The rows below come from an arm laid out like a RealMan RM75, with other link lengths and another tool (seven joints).
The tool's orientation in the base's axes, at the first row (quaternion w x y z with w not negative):
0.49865 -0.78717 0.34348 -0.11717
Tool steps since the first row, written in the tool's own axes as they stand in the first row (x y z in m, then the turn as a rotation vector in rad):
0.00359 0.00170 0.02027 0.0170 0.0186 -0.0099
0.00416 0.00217 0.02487 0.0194 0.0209 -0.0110
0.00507 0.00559 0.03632 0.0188 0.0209 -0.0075
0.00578 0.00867 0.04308 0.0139 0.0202 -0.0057
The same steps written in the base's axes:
0.01261 0.01147 -0.01167 -0.0006 -0.0231 -0.0141
0.01525 0.01421 -0.01435 -0.0004 -0.0261 -0.0159
0.02051 0.02076 -0.02290 0.0010 -0.0232 -0.0175
0.02329 0.02424 -0.02889 -0.0013 -0.0185 -0.0170

